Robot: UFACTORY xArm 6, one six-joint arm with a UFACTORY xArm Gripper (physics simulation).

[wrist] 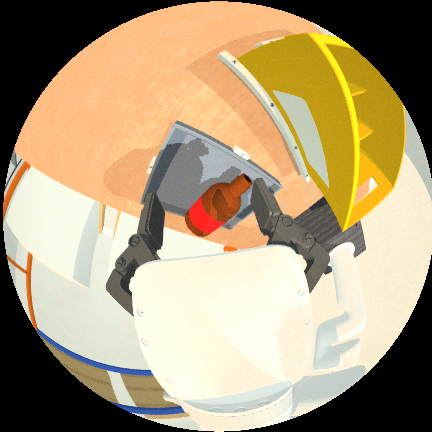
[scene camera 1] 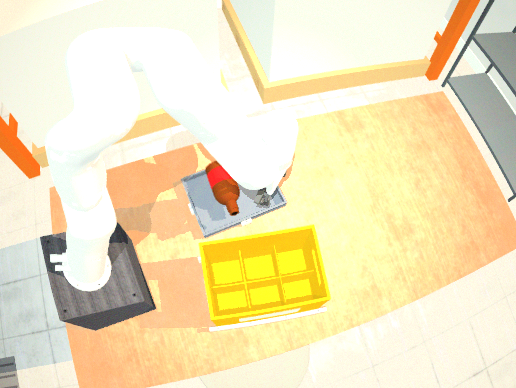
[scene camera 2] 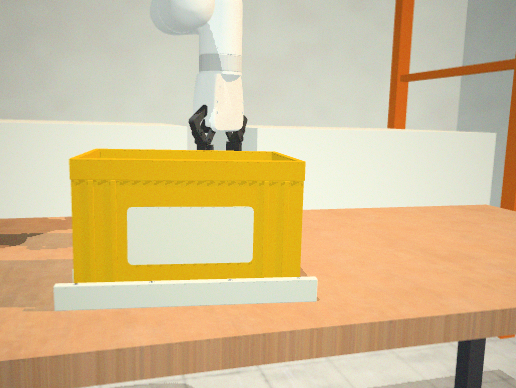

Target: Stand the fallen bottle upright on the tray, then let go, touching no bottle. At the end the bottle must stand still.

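Where they show: gripper, between the fingertips: (wrist: 205, 194) (scene camera 1: 271, 188); arm's base, origin of its link: (wrist: 340, 253) (scene camera 1: 86, 267).
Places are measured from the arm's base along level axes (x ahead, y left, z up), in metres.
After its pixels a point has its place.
Observation:
A brown bottle (scene camera 1: 225, 190) @[x 0.380, y 0.183, z -0.108 m] (wrist: 214, 207) @[x 0.407, y 0.196, z -0.114 m] with a red label lies on its side on the grey tray (scene camera 1: 204, 220) @[x 0.307, y 0.137, z -0.180 m] (wrist: 215, 146) @[x 0.470, y 0.126, z -0.160 m]. In scene camera 1 its neck points toward the yellow crate. My gripper (scene camera 1: 263, 198) (scene camera 2: 218, 146) (wrist: 205, 194) @[x 0.492, y 0.134, z -0.044 m] is open and empty. In scene camera 1 it hangs over the right part of the tray, to the right of the bottle. In the wrist view the bottle shows beyond and between the two spread fingers, not gripped. In scene camera 2 the crate hides the fingertips, the tray and the bottle.
A yellow crate (scene camera 1: 321, 265) @[x 0.554, y -0.097, z -0.010 m] (scene camera 2: 187, 170) @[x 0.413, y -0.175, z -0.022 m] (wrist: 352, 125) with several compartments stands beside the tray, on the neck side of the bottle. The dark arm base (scene camera 1: 107, 300) @[x 0.043, y -0.087, z -0.011 m] stands at the left in scene camera 1. A low white wall (scene camera 2: 400, 170) stands behind the table.

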